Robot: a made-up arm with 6 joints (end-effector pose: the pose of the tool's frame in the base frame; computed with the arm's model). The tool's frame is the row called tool. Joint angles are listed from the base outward.
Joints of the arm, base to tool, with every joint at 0 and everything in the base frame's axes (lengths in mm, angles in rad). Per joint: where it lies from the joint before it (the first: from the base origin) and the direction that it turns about. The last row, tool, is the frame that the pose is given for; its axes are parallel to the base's.
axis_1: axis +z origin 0 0 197.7
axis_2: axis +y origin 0 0 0
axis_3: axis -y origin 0 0 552.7
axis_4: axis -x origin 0 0 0
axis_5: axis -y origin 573.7 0 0
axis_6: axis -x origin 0 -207.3 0
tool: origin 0 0 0
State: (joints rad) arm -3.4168 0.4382 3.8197 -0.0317 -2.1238 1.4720
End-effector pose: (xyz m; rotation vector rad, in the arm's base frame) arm 0.3684 0.1113 0.5682 0.8827 -1.4936 1.3010
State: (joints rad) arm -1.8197 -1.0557 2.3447 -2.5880 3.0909 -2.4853
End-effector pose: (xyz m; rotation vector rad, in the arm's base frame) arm 0.4329 0.9873 0.4285 -0.3448 -0.1236 -1.8445
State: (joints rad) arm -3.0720 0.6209 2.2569 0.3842 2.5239 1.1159
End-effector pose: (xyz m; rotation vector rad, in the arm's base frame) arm -0.2195 0.1774 1.2147 1.9375 0.3383 -1.2225
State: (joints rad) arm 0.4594 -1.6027 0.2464 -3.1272 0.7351 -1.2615
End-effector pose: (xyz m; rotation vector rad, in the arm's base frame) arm -0.7257 -0.1278 0.7325 -1.3976 -1.0605 -0.7142
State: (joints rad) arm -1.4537 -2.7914 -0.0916 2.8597 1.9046 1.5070
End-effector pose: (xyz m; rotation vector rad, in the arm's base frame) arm 0.1121 0.7511 -0.1283 0.7118 -1.1769 -0.4328
